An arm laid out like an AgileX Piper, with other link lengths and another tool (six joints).
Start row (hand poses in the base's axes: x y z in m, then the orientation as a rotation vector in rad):
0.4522 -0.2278 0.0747 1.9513 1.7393 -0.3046
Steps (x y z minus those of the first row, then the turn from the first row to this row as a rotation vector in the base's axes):
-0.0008 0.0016 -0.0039 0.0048 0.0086 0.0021
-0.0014 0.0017 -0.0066 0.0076 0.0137 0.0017
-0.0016 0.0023 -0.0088 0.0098 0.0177 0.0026
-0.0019 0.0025 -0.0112 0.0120 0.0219 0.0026
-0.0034 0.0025 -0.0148 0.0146 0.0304 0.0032
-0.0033 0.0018 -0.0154 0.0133 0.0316 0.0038
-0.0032 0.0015 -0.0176 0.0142 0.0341 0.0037
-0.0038 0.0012 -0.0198 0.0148 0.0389 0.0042
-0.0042 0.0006 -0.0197 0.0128 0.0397 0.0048
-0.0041 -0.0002 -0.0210 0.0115 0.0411 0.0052
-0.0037 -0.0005 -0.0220 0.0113 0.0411 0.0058
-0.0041 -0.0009 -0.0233 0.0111 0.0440 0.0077
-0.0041 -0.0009 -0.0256 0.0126 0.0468 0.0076
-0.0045 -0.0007 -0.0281 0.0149 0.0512 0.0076
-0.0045 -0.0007 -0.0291 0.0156 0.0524 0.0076
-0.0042 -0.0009 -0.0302 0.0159 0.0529 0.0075
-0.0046 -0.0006 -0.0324 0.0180 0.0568 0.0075
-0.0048 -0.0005 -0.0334 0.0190 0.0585 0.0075
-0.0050 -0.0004 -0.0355 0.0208 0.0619 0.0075
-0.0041 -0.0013 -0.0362 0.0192 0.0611 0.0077
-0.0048 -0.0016 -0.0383 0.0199 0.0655 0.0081
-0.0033 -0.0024 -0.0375 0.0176 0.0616 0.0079
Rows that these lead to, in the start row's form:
0.4514 -0.2262 0.0708 1.9542 1.7489 -0.3088
0.4508 -0.2261 0.0681 1.9574 1.7531 -0.3119
0.4506 -0.2255 0.0659 1.9588 1.7575 -0.3139
0.4503 -0.2253 0.0635 1.9610 1.7612 -0.3164
0.4488 -0.2253 0.0599 1.9637 1.7684 -0.3229
0.4489 -0.2260 0.0593 1.9624 1.7691 -0.3250
0.4490 -0.2263 0.0571 1.9635 1.7710 -0.3269
0.4484 -0.2266 0.0549 1.9642 1.7747 -0.3312
0.4480 -0.2272 0.0550 1.9624 1.7748 -0.3334
0.4481 -0.2280 0.0537 1.9613 1.7755 -0.3358
0.4485 -0.2283 0.0527 1.9606 1.7759 -0.3357
0.4481 -0.2287 0.0514 1.9591 1.7794 -0.3382
0.4481 -0.2287 0.0491 1.9607 1.7818 -0.3400
0.4477 -0.2285 0.0466 1.9630 1.7857 -0.3427
0.4477 -0.2285 0.0456 1.9637 1.7868 -0.3433
0.4480 -0.2287 0.0445 1.9641 1.7871 -0.3437
0.4476 -0.2284 0.0423 1.9662 1.7906 -0.3460
0.4474 -0.2283 0.0413 1.9671 1.7921 -0.3470
0.4472 -0.2282 0.0392 1.9689 1.7951 -0.3490
0.4481 -0.2291 0.0385 1.9675 1.7940 -0.3494
0.4474 -0.2294 0.0364 1.9682 1.7975 -0.3533
0.4489 -0.2302 0.0372 1.9662 1.7938 -0.3512

